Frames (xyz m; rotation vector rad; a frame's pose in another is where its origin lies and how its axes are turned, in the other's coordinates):
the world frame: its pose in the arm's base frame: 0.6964 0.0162 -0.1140 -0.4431 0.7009 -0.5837
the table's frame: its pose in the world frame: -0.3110 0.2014 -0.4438 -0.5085 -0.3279 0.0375
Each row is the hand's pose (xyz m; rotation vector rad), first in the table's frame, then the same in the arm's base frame.
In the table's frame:
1: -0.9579 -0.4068 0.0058 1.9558 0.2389 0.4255
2: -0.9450 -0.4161 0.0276 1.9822 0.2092 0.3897
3: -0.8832 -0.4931 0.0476 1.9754 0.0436 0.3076
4: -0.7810 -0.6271 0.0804 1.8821 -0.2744 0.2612
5: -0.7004 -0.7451 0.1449 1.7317 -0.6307 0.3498
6: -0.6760 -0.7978 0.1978 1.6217 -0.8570 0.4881
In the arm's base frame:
1: -0.5335 0.5031 0.2508 1.0683 0.4101 -0.3707
2: -0.5106 0.5076 0.2644 1.0785 0.3663 -0.3888
3: -0.4472 0.4519 0.3194 1.0220 0.2144 -0.3825
4: -0.3423 0.3561 0.4157 0.8780 -0.0170 -0.2726
5: -0.2383 0.3011 0.5194 0.7287 -0.2203 -0.0317
6: -0.1883 0.2988 0.5800 0.6554 -0.3211 0.1880

